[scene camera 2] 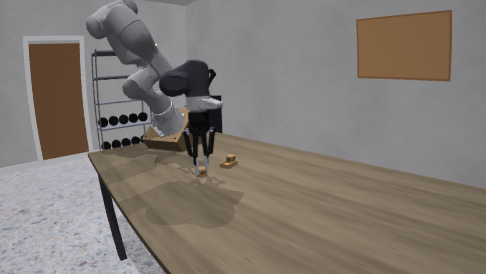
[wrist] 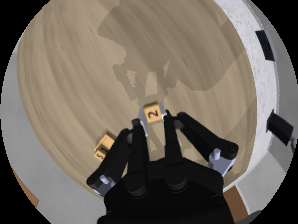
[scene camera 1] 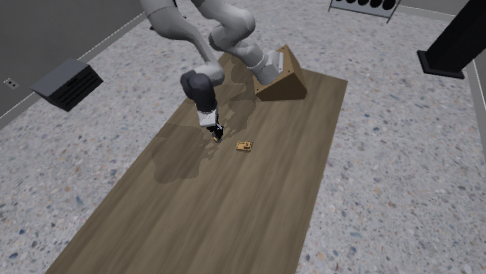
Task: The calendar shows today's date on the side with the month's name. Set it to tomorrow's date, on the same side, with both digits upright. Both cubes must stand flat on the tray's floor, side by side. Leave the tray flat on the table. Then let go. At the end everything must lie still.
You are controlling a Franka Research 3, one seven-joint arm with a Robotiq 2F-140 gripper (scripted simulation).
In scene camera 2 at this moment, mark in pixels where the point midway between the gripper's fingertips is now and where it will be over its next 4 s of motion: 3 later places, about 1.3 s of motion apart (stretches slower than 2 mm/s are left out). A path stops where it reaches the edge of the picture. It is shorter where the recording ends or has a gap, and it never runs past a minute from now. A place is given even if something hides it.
The gripper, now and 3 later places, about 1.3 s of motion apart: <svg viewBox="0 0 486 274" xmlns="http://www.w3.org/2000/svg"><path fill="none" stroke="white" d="M201 172L200 146L199 145L199 146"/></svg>
